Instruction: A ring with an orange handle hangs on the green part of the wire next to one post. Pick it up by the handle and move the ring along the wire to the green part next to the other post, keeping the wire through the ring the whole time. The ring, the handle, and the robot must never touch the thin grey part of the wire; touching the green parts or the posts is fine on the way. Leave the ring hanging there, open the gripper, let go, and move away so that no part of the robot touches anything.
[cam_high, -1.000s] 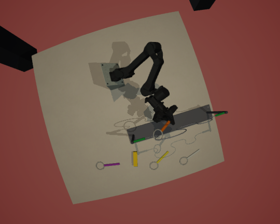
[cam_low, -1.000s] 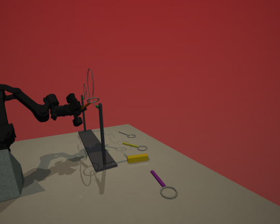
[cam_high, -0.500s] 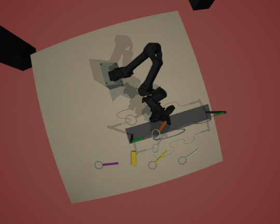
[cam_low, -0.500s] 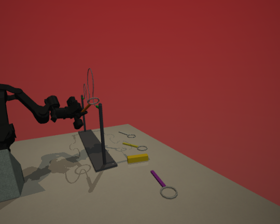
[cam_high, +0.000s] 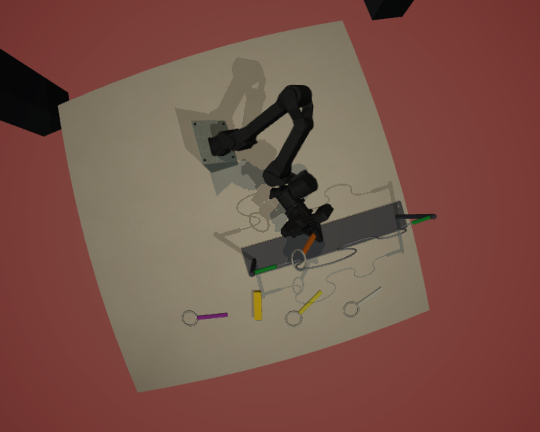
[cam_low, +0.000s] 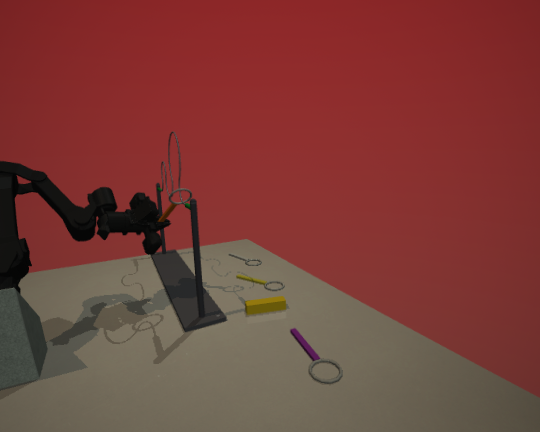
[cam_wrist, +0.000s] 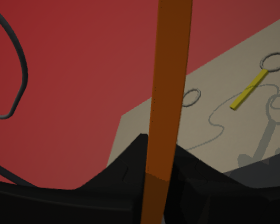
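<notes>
Right now the orange-handled ring is 6 cm to the right of my gripper tip and 6 cm above it. Round my gripper tip: yellow-handled ring: 27 cm ahead, 11 cm to the right, 22 cm below; then grey-handled ring: 31 cm ahead, 13 cm to the left, 22 cm below; then yellow block: 20 cm ahead, 26 cm to the right, 21 cm below.
</notes>
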